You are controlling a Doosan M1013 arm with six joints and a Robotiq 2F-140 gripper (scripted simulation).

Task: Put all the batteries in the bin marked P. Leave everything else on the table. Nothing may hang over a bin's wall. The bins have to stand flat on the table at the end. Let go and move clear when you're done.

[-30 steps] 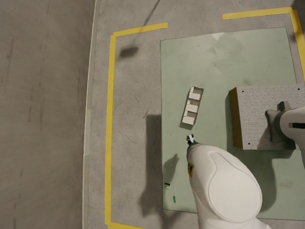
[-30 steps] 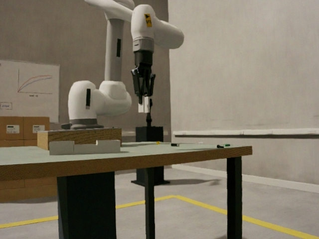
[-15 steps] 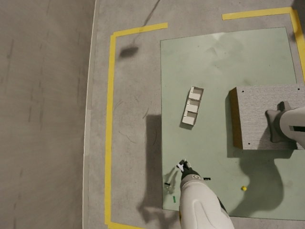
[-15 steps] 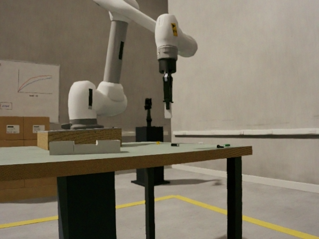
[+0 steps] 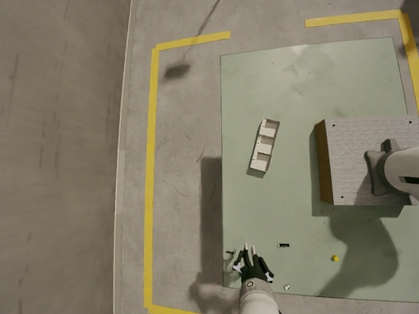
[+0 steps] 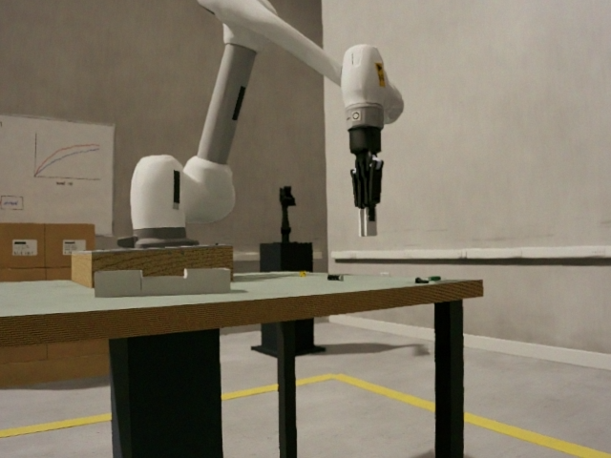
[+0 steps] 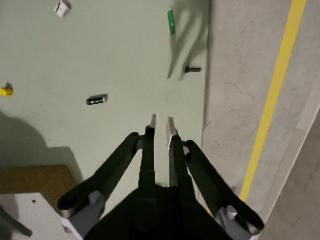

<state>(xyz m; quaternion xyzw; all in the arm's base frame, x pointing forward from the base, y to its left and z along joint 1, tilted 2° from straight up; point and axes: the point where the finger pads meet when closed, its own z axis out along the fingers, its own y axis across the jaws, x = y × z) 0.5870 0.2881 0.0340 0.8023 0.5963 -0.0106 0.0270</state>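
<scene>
My gripper is now 5 cm short of the thin green stick, 18 cm to the right of it and 14 cm above it. Also, from my hand: small black screw (9 cm ahead, 8 cm to the left, 14 cm below); then small white piece (17 cm behind, 23 cm to the left, 13 cm below); then yellow piece (39 cm behind, 9 cm to the left, 14 cm below).
</scene>
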